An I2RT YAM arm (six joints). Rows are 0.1 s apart.
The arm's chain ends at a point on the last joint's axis. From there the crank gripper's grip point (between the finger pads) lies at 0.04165 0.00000 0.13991 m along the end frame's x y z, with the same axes.
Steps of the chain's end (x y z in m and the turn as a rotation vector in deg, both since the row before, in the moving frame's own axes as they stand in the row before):
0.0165 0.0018 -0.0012 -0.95 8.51 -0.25
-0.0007 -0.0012 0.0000 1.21 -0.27 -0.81
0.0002 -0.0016 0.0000 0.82 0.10 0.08
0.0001 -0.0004 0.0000 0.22 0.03 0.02
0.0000 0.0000 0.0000 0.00 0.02 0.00
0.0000 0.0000 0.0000 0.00 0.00 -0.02
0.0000 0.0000 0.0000 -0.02 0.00 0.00
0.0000 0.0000 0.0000 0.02 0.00 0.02
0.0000 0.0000 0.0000 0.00 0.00 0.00
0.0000 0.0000 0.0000 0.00 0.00 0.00
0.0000 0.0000 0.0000 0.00 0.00 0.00
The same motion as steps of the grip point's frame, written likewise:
0.0367 0.0038 -0.0089 -0.95 8.51 -0.25
-0.0014 -0.0047 0.0002 1.21 -0.27 -0.81
0.0004 -0.0035 -0.0001 0.82 0.10 0.08
0.0002 -0.0009 0.0000 0.22 0.03 0.02
0.0000 0.0000 0.0000 0.00 0.02 0.00
0.0000 0.0000 0.0000 0.00 0.00 -0.02
0.0000 0.0000 0.0000 -0.02 0.00 0.00
0.0000 0.0000 0.0000 0.02 0.00 0.02
0.0000 0.0000 0.0000 0.00 0.00 0.00
0.0000 0.0000 0.0000 0.00 0.00 0.00
0.0000 0.0000 0.0000 0.00 0.00 0.00

